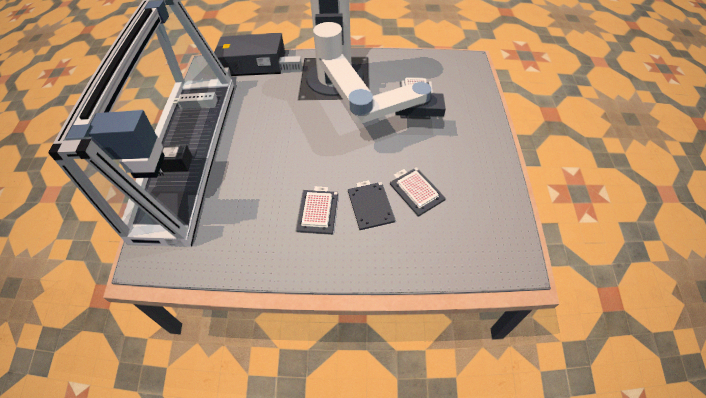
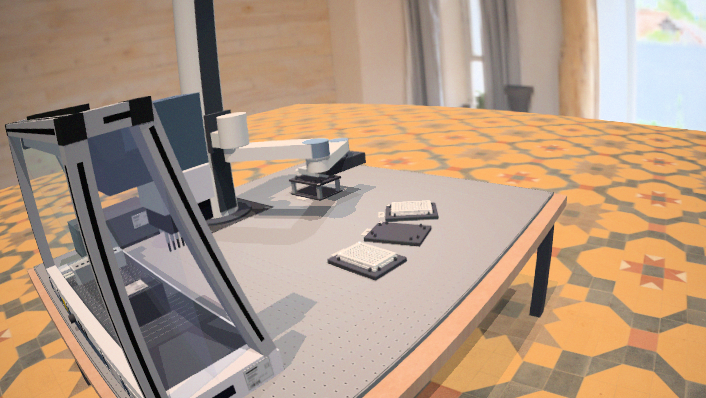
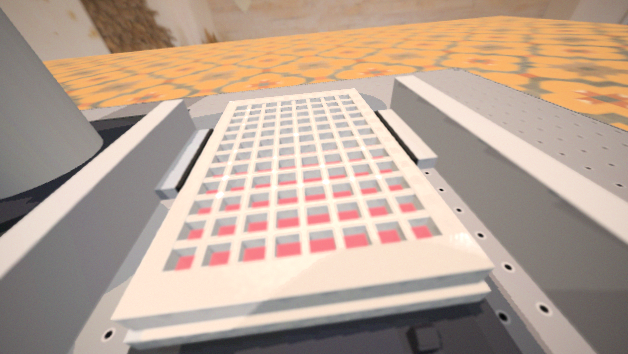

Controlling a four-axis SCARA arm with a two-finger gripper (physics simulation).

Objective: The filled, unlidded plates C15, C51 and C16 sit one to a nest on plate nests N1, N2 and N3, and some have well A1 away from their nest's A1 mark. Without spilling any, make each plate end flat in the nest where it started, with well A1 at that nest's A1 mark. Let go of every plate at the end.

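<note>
My gripper [image 3: 293,108] is shut on a white plate [image 3: 280,295] [image 1: 416,81] with red liquid in its wells. The plate looks level, close above a dark raised stand [image 2: 320,192] [image 3: 300,341]; whether it touches is hidden. A filled plate [image 1: 317,209] [image 2: 367,255] lies in the left nest [image 1: 315,230], and another [image 1: 419,188] [image 2: 411,207] in the right nest [image 1: 419,212]. The middle nest [image 1: 371,206] [image 2: 397,234] is empty. Small white marks show at the nests' back edges. Plate labels and well A1 are too small to read.
A framed gantry machine [image 1: 210,165] [image 2: 195,227] stands on the left of the table [image 1: 280,265]. A dark box [image 1: 250,54] stands at the back left. The arm's column [image 2: 212,100] rises at the back, left of the stand.
</note>
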